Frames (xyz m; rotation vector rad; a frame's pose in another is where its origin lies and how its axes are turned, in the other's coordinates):
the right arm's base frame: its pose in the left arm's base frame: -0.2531 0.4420 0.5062 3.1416 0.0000 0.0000
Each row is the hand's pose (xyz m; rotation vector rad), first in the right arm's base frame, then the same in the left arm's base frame.
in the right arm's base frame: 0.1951 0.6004 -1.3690 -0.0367 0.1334 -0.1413
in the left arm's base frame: -0.0580 -0.1584 1.8752 3.0903 0.2190 0.2068
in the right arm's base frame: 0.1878 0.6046 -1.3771 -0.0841 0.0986 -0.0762
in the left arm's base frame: -0.0653 -0.1626 1.8833 3.0516 0.1165 0.1507
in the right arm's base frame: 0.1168 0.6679 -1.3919 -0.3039 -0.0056 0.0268
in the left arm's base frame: -0.1363 -0.2259 1.8981 2.8374 -0.0383 -0.0080
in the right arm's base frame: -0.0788 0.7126 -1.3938 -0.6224 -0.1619 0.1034
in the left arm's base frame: -0.3319 -0.2706 1.9000 2.5078 -0.1344 -0.2105
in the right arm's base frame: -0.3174 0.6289 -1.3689 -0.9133 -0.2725 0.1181
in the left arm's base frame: -0.5705 -0.1869 1.8751 2.2036 -0.1411 -0.3257
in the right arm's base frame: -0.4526 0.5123 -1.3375 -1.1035 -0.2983 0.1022
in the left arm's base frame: -0.7057 -0.0703 1.8437 2.0118 -0.1158 -0.3380
